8 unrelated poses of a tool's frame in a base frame.
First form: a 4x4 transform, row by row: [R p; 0 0 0 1], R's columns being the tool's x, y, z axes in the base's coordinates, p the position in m. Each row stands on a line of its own.
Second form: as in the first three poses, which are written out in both.
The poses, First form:
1:
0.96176, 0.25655, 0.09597, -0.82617
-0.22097, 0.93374, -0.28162, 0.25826
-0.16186, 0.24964, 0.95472, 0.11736
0, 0, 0, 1
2:
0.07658, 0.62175, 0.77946, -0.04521
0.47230, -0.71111, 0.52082, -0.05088
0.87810, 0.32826, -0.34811, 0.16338
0, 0, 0, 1
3:
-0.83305, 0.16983, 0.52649, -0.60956
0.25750, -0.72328, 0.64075, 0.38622
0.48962, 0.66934, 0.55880, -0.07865
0, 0, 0, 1
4:
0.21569, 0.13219, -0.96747, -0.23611
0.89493, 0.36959, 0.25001, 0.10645
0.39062, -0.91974, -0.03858, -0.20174
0, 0, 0, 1
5:
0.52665, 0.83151, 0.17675, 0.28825
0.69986, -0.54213, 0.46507, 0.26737
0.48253, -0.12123, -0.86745, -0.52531
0, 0, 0, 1
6:
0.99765, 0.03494, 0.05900, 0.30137
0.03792, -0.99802, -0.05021, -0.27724
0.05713, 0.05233, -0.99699, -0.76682
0, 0, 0, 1
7:
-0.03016, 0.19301, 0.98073, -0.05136
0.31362, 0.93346, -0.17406, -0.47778
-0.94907, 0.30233, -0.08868, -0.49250
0, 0, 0, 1
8:
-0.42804, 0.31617, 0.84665, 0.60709
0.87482, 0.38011, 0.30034, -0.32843
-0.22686, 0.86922, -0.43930, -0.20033
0, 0, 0, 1
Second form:
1:
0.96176, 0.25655, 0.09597, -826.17
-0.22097, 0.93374, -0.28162, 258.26
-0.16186, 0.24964, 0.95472, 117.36
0, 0, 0, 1

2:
0.07658, 0.62175, 0.77946, -45.21
0.47230, -0.71111, 0.52082, -50.88
0.87810, 0.32826, -0.34811, 163.38
0, 0, 0, 1

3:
-0.83305, 0.16983, 0.52649, -609.56
0.25750, -0.72328, 0.64075, 386.22
0.48962, 0.66934, 0.55880, -78.65
0, 0, 0, 1

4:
0.21569, 0.13219, -0.96747, -236.11
0.89493, 0.36959, 0.25001, 106.45
0.39062, -0.91974, -0.03858, -201.74
0, 0, 0, 1

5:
0.52665, 0.83151, 0.17675, 288.25
0.69986, -0.54213, 0.46507, 267.37
0.48253, -0.12123, -0.86745, -525.31
0, 0, 0, 1

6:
0.99765, 0.03494, 0.05900, 301.37
0.03792, -0.99802, -0.05021, -277.24
0.05713, 0.05233, -0.99699, -766.82
0, 0, 0, 1

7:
-0.03016, 0.19301, 0.98073, -51.36
0.31362, 0.93346, -0.17406, -477.78
-0.94907, 0.30233, -0.08868, -492.50
0, 0, 0, 1

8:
-0.42804, 0.31617, 0.84665, 607.09
0.87482, 0.38011, 0.30034, -328.43
-0.22686, 0.86922, -0.43930, -200.33
0, 0, 0, 1

